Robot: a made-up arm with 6 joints. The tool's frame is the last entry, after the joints.
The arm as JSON. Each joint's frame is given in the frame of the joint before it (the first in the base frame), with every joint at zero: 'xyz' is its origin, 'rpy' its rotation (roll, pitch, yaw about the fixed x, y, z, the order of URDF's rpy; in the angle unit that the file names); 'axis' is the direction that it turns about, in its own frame. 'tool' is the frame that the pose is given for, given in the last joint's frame.
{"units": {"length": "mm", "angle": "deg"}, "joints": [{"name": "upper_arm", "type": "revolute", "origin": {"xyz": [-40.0, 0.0, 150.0], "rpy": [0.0, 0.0, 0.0]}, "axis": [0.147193, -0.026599, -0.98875]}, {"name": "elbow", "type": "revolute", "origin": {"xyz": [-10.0, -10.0, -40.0], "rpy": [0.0, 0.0, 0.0]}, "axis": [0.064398, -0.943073, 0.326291]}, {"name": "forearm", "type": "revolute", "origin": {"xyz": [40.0, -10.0, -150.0], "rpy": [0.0, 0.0, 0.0]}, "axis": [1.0, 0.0, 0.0]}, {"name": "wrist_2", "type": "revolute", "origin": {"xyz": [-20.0, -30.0, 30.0], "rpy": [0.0, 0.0, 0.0]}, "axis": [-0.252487, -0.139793, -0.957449]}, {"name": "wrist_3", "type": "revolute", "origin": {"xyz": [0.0, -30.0, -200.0], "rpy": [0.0, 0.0, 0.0]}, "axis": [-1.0, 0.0, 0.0]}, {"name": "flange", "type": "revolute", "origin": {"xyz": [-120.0, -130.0, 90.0], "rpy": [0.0, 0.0, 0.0]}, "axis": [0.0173, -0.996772, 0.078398]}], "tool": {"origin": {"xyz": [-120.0, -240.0, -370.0], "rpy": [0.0, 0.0, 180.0]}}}
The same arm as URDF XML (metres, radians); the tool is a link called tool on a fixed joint. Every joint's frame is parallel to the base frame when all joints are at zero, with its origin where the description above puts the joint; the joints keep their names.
<robot name="arm">
  <joint name="tool_joint" type="fixed">
    <parent link="link6"/>
    <child link="tool"/>
    <origin xyz="-0.1200 -0.2400 -0.3700" rpy="0.0000 0.0000 3.1416"/>
  </joint>
  <joint name="flange" type="continuous">
    <parent link="link5"/>
    <child link="link6"/>
    <origin xyz="-0.1200 -0.1300 0.0900"/>
    <axis xyz="0.0173 -0.996772 0.078398"/>
  </joint>
  <joint name="wrist_3" type="continuous">
    <parent link="link4"/>
    <child link="link5"/>
    <origin xyz="0.0000 -0.0300 -0.2000"/>
    <axis xyz="-1 0 0"/>
  </joint>
  <joint name="wrist_2" type="continuous">
    <parent link="link3"/>
    <child link="link4"/>
    <origin xyz="-0.0200 -0.0300 0.0300"/>
    <axis xyz="-0.252511 -0.139806 -0.957441"/>
  </joint>
  <joint name="forearm" type="continuous">
    <parent link="link2"/>
    <child link="link3"/>
    <origin xyz="0.0400 -0.0100 -0.1500"/>
    <axis xyz="1 0 0"/>
  </joint>
  <joint name="elbow" type="continuous">
    <parent link="link1"/>
    <child link="link2"/>
    <origin xyz="-0.0100 -0.0100 -0.0400"/>
    <axis xyz="0.064398 -0.943073 0.326291"/>
  </joint>
  <joint name="upper_arm" type="continuous">
    <parent link="base"/>
    <child link="link1"/>
    <origin xyz="-0.0400 0.0000 0.1500"/>
    <axis xyz="0.147193 -0.026599 -0.98875"/>
  </joint>
  <link name="base"/>
  <link name="link1"/>
  <link name="link2"/>
  <link name="link3"/>
  <link name="link4"/>
  <link name="link5"/>
  <link name="link6"/>
  <link name="tool"/>
</robot>

